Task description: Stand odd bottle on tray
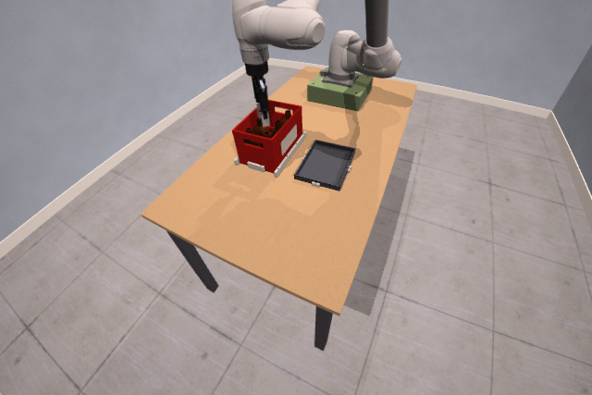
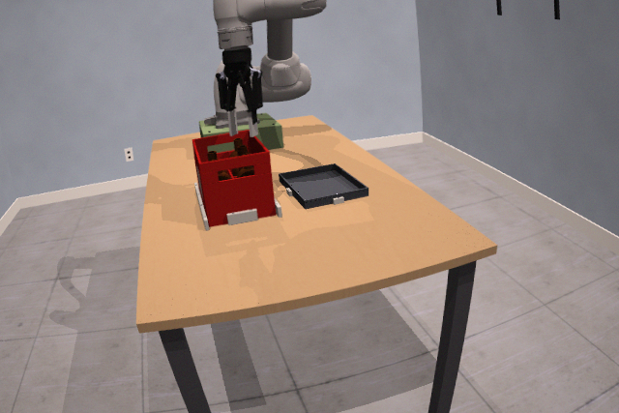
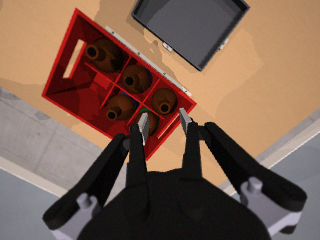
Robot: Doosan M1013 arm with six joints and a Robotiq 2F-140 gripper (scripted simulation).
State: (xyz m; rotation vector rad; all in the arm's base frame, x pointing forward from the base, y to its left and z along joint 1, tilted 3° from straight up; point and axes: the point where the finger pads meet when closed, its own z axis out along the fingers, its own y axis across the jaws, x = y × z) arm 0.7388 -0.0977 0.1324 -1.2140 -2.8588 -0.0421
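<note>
Right now the glass bottle is 80 mm to the right of my hand and 160 mm below it. The rest, counted from my hand: dark grey tray (80 mm behind, 230 mm to the left, 240 mm below); red crate (90 mm behind, 40 mm to the right, 160 mm below).
</note>
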